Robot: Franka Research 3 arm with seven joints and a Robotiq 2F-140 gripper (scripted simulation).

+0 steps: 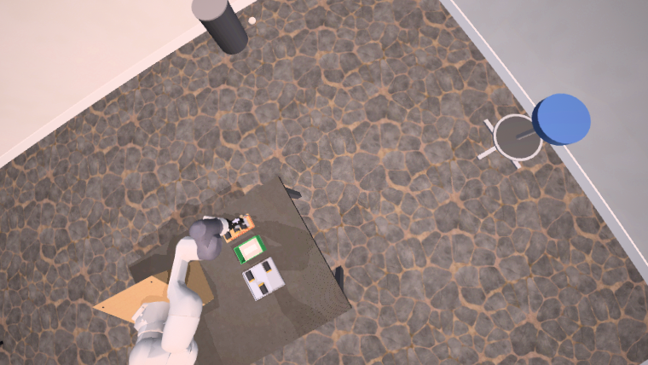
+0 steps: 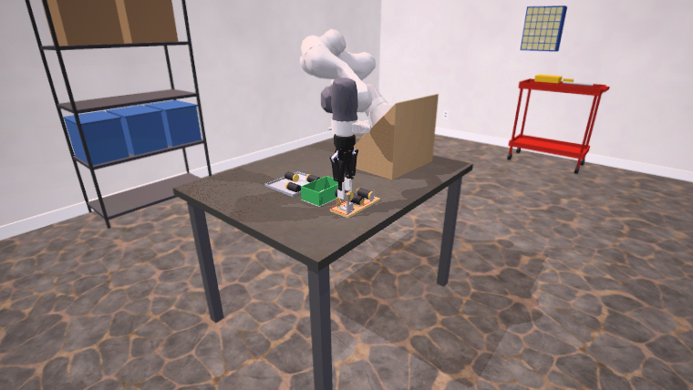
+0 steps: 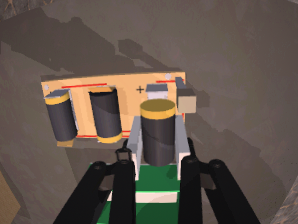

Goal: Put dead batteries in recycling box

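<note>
Right now the bulb is 3 cm ahead of my hand, 3 cm to the left of it and 1 cm below it. Round my hand: white tray 10 cm behind, 33 cm to the right, 9 cm below; then green recycling box 6 cm behind, 15 cm to the right, 8 cm below.
</note>
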